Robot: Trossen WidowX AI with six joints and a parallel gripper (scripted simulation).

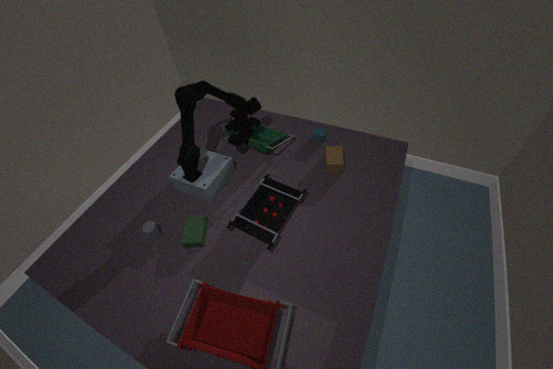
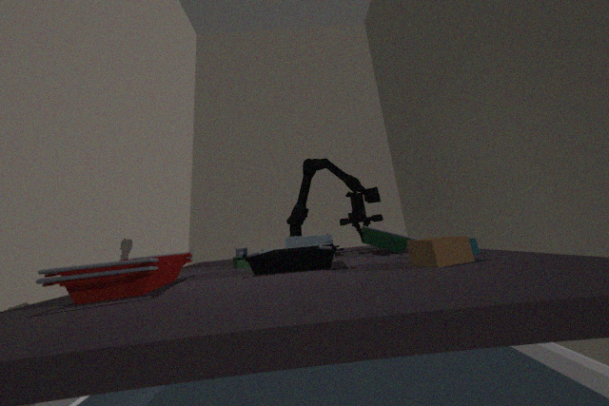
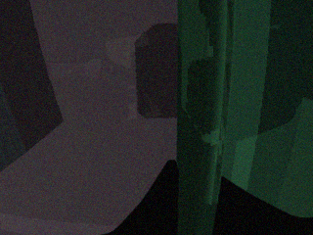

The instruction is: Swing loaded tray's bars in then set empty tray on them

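My gripper tip is 8 cm to the right of the green tray and 1 cm below it. From my gripper tip the other things lie so: orange block: 41 cm ahead, 14 cm to the left, 3 cm below; then teal block: 27 cm ahead, 26 cm to the left, 4 cm below; then green block: 49 cm to the right, 11 cm ahead, 4 cm below.
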